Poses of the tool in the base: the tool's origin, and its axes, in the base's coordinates. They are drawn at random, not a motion.
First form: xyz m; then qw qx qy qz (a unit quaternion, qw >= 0).
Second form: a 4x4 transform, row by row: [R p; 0 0 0 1], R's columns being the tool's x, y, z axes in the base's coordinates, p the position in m. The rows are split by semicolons. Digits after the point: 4 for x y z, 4 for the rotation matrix.
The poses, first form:
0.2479 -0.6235 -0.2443 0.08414 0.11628 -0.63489 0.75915
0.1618 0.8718 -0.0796 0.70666 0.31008 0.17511 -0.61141
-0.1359 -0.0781 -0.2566 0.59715 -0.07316 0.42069 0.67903
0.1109 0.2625 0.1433 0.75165 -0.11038 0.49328 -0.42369
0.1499 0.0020 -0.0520 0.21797 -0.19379 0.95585 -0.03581
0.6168 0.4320 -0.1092 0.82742 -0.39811 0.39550 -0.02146
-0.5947 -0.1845 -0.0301 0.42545 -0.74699 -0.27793 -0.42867
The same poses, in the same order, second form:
-0.9588 -0.2754 0.0697 0.2479; -0.0199 -0.1797 -0.9835 -0.6235; 0.2834 -0.9444 0.1668 -0.2443; 0 0 0 1
0.1910 0.9727 -0.1317 0.1618; -0.7555 0.0601 -0.6524 0.8718; -0.6267 0.2241 0.7464 -0.0796; 0 0 0 1
-0.2761 -0.8725 0.4031 -0.1359; 0.7494 0.0671 0.6587 -0.0781; -0.6018 0.4839 0.6353 -0.2566; 0 0 0 1
0.1543 0.5280 0.8351 0.1109; -0.7458 0.6166 -0.2521 0.2625; -0.6480 -0.5839 0.4890 0.1433; 0 0 0 1
-0.8299 -0.3549 0.4306 0.1499; -0.3861 0.9223 0.0160 0.0020; -0.4028 -0.1529 -0.9024 -0.0520; 0 0 0 1
0.6862 -0.2794 0.6716 0.6168; -0.3504 0.6821 0.6418 0.4320; -0.6374 -0.6758 0.3702 -0.1092; 0 0 0 1
0.4780 0.7800 0.4039 -0.5947; 0.0505 -0.4835 0.8739 -0.1845; 0.8769 -0.3973 -0.2705 -0.0301; 0 0 0 1

